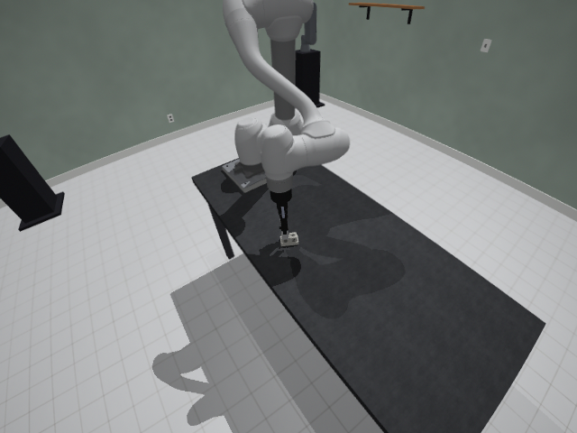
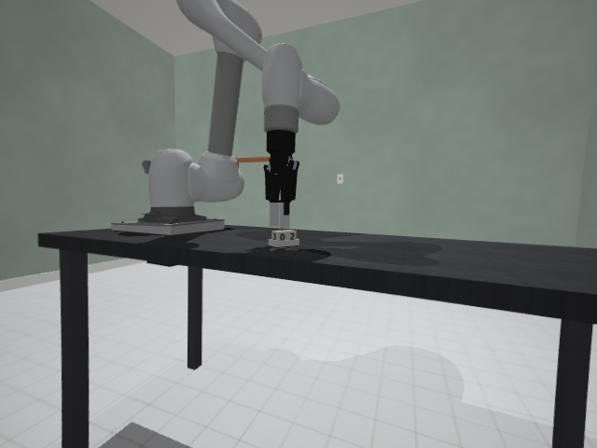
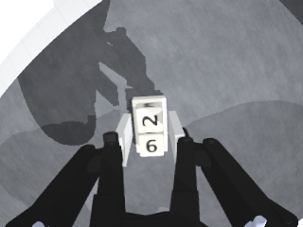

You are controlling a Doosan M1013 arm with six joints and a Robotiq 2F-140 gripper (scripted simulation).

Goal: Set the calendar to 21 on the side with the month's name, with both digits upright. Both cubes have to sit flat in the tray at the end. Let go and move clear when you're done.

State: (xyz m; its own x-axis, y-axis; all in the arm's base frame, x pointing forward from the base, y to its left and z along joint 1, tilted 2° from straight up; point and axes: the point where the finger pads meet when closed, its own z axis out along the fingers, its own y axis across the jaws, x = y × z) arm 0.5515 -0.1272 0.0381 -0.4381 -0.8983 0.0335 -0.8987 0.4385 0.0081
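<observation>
Right now the cube is 60 mm below my hand, 30 mm to the left of it and 20 mm ahead of it. Round my hand: white tray: 70 mm below, 20 mm to the left, 10 mm ahead.
</observation>
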